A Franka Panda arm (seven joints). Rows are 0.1 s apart.
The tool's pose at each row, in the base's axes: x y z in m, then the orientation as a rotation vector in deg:
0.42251, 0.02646, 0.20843, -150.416, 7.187, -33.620
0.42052, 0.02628, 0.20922, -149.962, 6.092, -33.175
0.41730, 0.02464, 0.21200, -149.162, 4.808, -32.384
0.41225, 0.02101, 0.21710, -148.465, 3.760, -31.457
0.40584, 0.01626, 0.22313, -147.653, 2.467, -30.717
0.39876, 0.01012, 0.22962, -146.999, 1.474, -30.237
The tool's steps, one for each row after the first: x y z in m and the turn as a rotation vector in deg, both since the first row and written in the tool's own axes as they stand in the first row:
-0.00147, -0.00020, -0.00156, 0.707, -0.437, -0.562
-0.00302, 0.00001, -0.00584, 1.823, -1.110, -1.118
-0.00498, 0.00097, -0.01358, 2.809, -1.857, -1.514
-0.00761, 0.00251, -0.02310, 3.915, -2.505, -2.101
-0.01042, 0.00509, -0.03384, 4.776, -2.939, -2.570

